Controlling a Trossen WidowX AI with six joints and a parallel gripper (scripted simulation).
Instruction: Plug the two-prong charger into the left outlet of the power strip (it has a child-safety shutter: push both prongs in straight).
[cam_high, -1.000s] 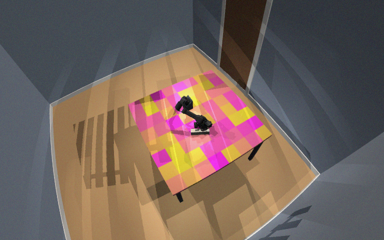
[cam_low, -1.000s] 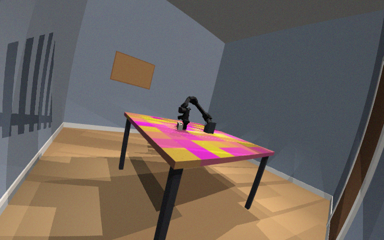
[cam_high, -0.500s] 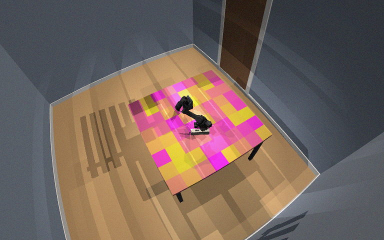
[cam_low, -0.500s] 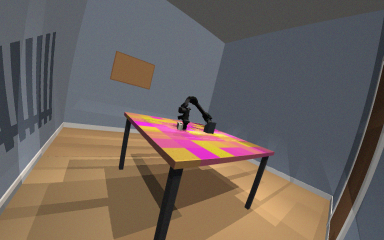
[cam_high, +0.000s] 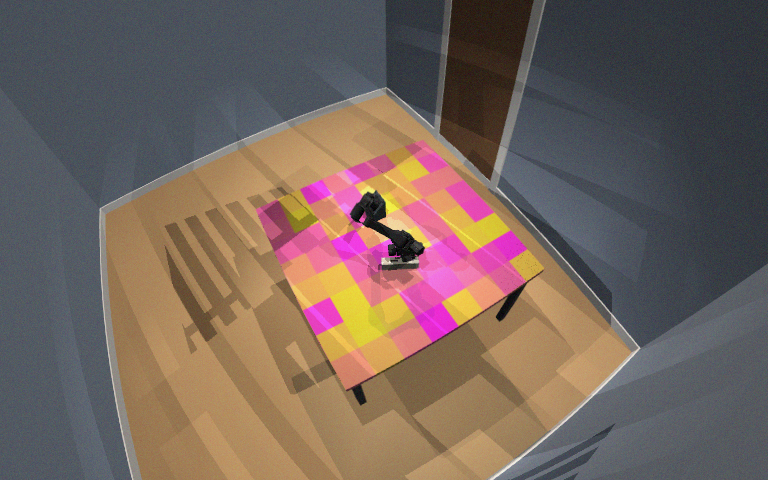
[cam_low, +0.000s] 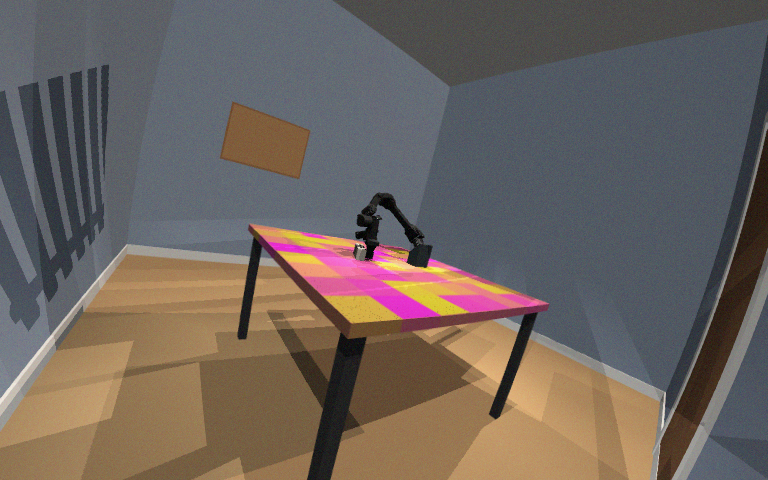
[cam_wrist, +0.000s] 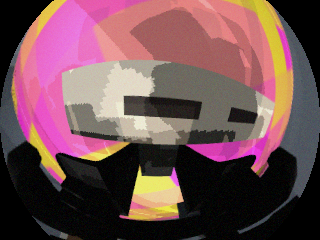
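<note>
Right now my gripper tip is 2 cm short of the charger, 1 cm to the left of it and 1 cm below it.
</note>
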